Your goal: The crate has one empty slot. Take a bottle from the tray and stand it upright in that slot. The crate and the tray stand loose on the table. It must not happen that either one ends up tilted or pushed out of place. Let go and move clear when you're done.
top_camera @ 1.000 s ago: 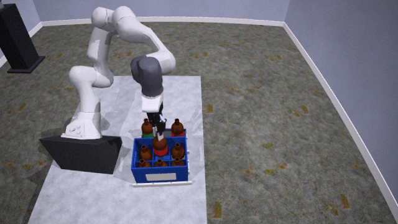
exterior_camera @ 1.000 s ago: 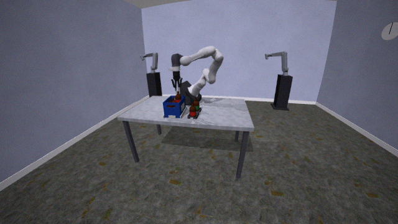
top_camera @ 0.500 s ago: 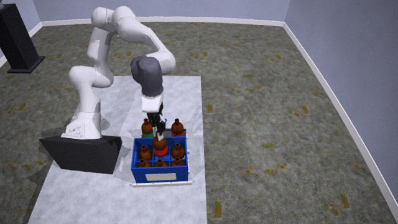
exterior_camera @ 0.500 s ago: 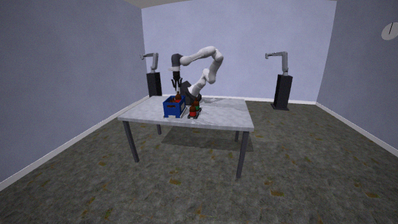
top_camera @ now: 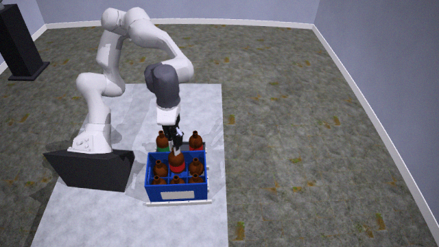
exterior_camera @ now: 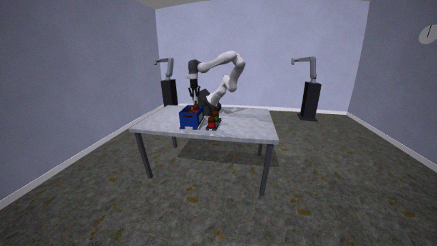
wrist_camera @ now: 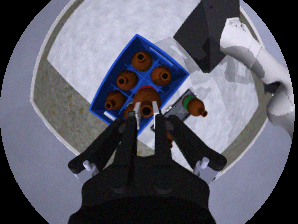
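Now: hand 9 cm above the bottle. Also, from my hand: dark tray: 25 cm below, 18 cm to the left, 2 cm behind; then crate: 18 cm below, 4 cm to the right, 1 cm ahead.
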